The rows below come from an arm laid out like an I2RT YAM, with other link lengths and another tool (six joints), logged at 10 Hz.
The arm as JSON. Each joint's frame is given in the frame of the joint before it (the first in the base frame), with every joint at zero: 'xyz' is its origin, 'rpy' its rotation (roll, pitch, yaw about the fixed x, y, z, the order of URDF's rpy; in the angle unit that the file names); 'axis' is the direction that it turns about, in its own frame. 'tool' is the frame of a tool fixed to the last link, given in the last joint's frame.
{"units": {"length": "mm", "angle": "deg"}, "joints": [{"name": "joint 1", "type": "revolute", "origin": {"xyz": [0.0, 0.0, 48.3], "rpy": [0.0, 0.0, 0.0]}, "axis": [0.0, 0.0, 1.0]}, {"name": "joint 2", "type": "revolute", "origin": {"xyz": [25.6, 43.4, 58.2], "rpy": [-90.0, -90.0, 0.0]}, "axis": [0.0, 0.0, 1.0]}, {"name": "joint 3", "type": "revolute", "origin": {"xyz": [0.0, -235.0, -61.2], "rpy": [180.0, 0.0, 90.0]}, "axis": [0.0, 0.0, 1.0]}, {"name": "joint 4", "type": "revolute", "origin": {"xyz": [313.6, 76.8, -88.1], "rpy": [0.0, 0.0, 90.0]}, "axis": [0.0, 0.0, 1.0]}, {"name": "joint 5", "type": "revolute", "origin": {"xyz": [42.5, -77.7, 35.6], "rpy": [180.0, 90.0, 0.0]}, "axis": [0.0, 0.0, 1.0]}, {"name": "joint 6", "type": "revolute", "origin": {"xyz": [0.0, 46.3, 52.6], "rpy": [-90.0, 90.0, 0.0]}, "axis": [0.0, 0.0, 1.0]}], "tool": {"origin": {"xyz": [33.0, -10.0, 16.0], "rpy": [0.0, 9.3, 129.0]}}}
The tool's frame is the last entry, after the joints.
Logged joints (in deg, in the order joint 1, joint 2, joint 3, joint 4, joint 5, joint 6), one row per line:
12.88, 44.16, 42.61, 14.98, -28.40, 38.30
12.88, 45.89, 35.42, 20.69, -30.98, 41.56
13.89, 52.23, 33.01, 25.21, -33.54, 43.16
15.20, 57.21, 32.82, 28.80, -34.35, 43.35
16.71, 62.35, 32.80, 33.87, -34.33, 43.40
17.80, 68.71, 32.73, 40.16, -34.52, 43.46
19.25, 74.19, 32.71, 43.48, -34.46, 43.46
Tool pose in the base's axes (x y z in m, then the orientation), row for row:
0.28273, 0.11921, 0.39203, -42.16, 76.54, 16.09
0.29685, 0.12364, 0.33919, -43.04, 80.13, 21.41
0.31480, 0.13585, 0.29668, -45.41, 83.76, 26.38
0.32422, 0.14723, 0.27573, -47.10, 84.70, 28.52
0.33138, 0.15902, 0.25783, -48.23, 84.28, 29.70
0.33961, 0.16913, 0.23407, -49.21, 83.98, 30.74
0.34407, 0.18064, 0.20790, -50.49, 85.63, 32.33
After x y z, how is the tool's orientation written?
As a rotation vector, in degrees.
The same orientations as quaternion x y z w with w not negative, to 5 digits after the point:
-0.33214, 0.60299, 0.12676, 0.71415
-0.33533, 0.62431, 0.16681, 0.68554
-0.34892, 0.64358, 0.20270, 0.65036
-0.35981, 0.64705, 0.21787, 0.63592
-0.36793, 0.64293, 0.22657, 0.63240
-0.37486, 0.63972, 0.23416, 0.62881
-0.38199, 0.64785, 0.24460, 0.61200

